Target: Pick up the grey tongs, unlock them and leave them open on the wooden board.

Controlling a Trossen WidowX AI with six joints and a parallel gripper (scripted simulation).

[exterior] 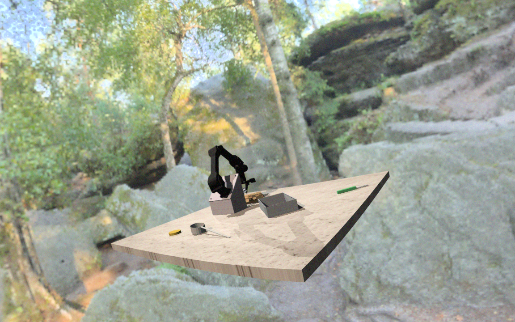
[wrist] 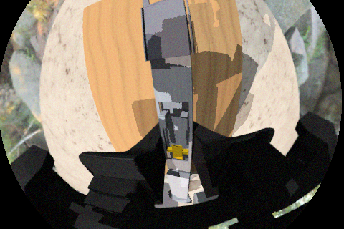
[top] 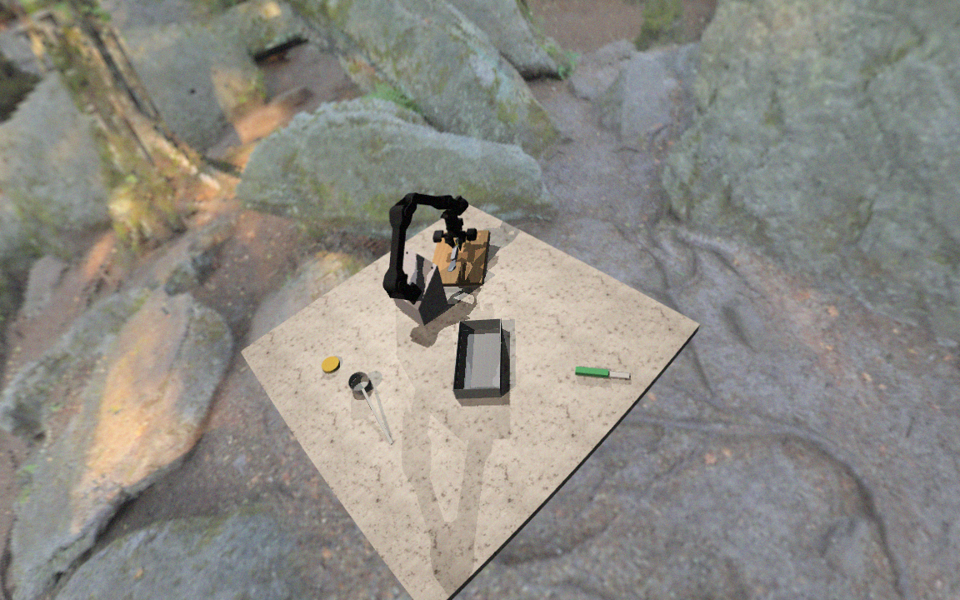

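Now: the small yellow part 40 mm above my gripper tip. Also, from my gripper tip: yellow disc (130 mm ahead, 720 mm to the right, 40 mm below); roasting tin (520 mm ahead, 290 mm to the right, 20 mm below); wooden board (40 mm below).
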